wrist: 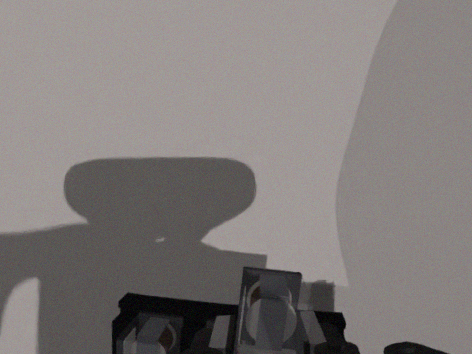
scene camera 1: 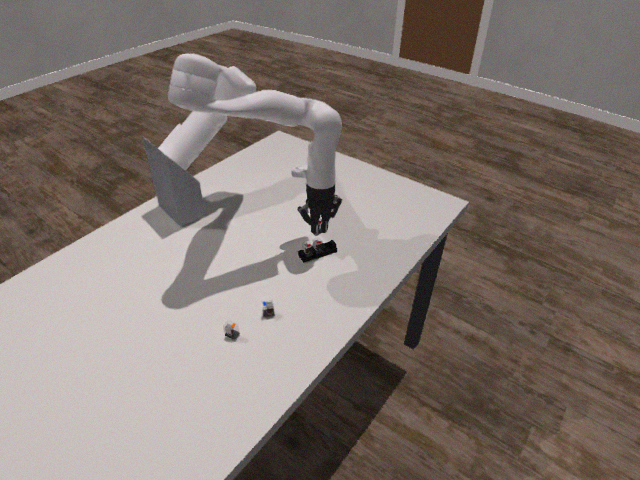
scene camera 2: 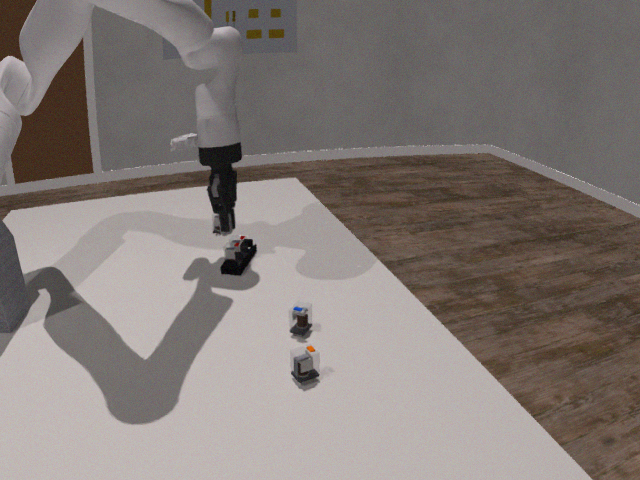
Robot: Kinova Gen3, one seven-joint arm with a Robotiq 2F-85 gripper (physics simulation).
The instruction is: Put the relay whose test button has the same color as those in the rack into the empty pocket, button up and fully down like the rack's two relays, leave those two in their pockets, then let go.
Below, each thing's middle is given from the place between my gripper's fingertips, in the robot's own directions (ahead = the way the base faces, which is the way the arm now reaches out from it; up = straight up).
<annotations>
Right now my hand is 6 cm short of the blue-button relay (scene camera 2: 300,314), 28 cm to the left of it and 3 cm above it. Round my hand: orange-button relay (scene camera 2: 305,361) (3 cm ahead, 38 cm to the right, 3 cm below).
</annotations>
